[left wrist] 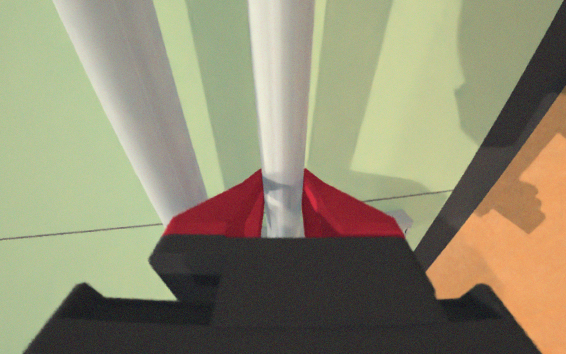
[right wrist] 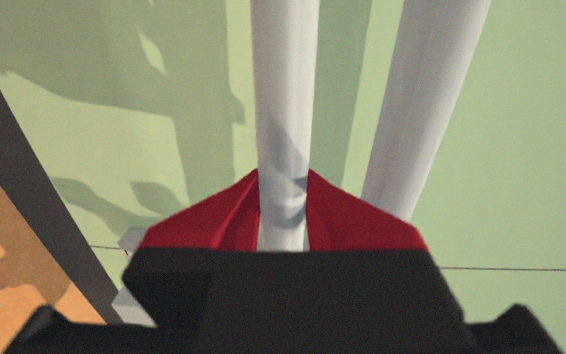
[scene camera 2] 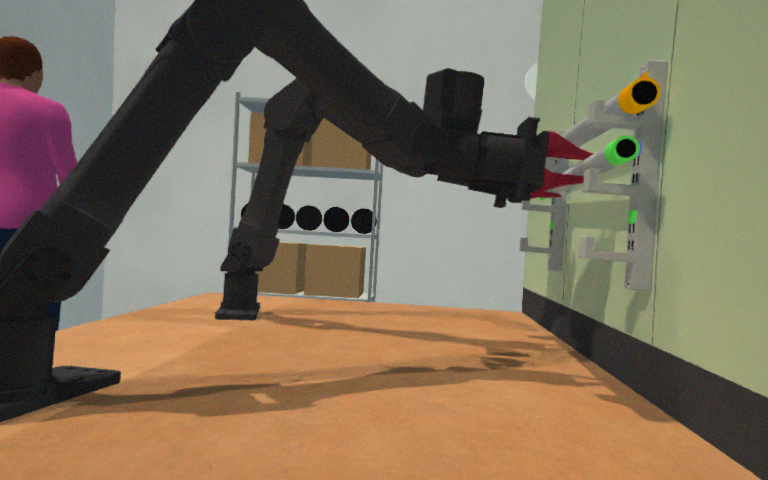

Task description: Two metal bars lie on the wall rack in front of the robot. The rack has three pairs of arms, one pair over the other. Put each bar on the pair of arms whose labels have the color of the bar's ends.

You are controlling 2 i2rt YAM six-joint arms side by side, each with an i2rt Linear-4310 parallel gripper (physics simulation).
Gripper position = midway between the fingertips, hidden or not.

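There's an orange-ended bar (scene camera 2: 644, 92), and you'd find the orange-ended bar in the left wrist view (left wrist: 124, 56) and in the right wrist view (right wrist: 432, 53) as well. A green-ended bar (scene camera 2: 625, 148) is there too; the green-ended bar also appears in the left wrist view (left wrist: 281, 46) and in the right wrist view (right wrist: 284, 47). I can see a wall rack (scene camera 2: 647, 124) as well. My left gripper (left wrist: 282, 176) is visible, and so is my right gripper (scene camera 2: 597, 169), with the right gripper also in the right wrist view (right wrist: 282, 178).
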